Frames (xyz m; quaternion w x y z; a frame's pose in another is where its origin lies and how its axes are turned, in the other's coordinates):
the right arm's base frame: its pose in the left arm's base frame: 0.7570 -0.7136 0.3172 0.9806 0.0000 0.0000 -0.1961
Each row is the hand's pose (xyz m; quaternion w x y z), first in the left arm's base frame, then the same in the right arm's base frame.
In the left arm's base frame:
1: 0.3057 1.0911 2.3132 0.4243 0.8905 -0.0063 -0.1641
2: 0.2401 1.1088 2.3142 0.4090 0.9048 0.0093 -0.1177
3: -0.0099 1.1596 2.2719 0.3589 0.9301 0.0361 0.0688
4: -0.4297 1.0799 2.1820 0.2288 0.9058 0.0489 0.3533
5: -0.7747 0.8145 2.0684 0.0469 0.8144 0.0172 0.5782
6: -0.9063 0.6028 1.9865 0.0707 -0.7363 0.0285 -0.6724
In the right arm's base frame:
1: -1.1106 1.4923 1.9960 0.4482 0.8745 0.1684 -0.0777
2: -1.1780 1.4835 1.9970 0.4242 0.8855 0.1866 -0.0352
3: -1.4283 1.4342 1.9547 0.3385 0.9050 0.2178 0.1378
4: -1.7852 1.1992 1.8648 0.1551 0.8786 0.2256 0.3913
5: -2.0016 0.8215 1.7512 0.0674 -0.7952 -0.1766 -0.5762
6: -2.0416 0.5755 1.6693 0.2012 -0.7276 -0.1164 -0.6455

